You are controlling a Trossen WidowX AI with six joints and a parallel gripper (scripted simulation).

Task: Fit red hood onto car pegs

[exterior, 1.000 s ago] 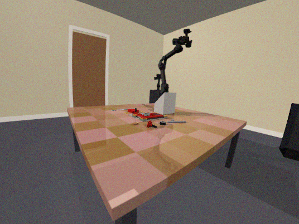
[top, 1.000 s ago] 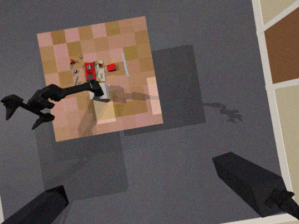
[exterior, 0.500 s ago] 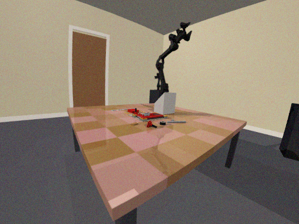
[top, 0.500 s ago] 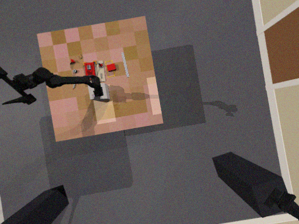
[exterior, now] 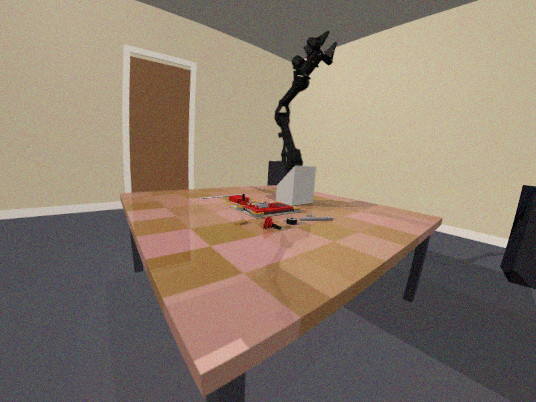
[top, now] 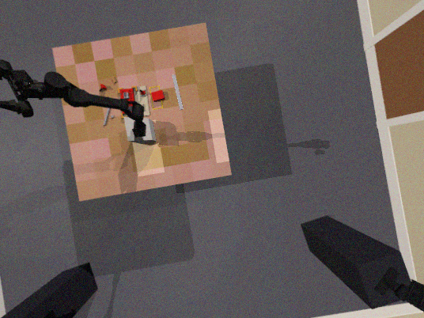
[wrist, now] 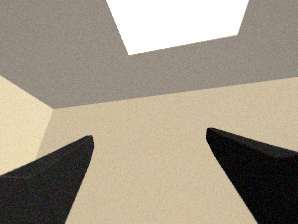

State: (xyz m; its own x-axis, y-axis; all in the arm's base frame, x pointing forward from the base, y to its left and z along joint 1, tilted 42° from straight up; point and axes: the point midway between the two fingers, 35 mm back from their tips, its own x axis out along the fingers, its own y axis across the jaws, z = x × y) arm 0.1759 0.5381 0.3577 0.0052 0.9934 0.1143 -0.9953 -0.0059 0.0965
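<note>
My gripper tip is now 81 cm above the red hood, 38 cm to the left of it and 19 cm short of it. Round my gripper tip: grey rod 82 cm below, 17 cm ahead, 8 cm to the left; black ring 82 cm below, 29 cm ahead, 4 cm to the left; long grey bar 82 cm below, 55 cm to the right, 18 cm ahead.
</note>
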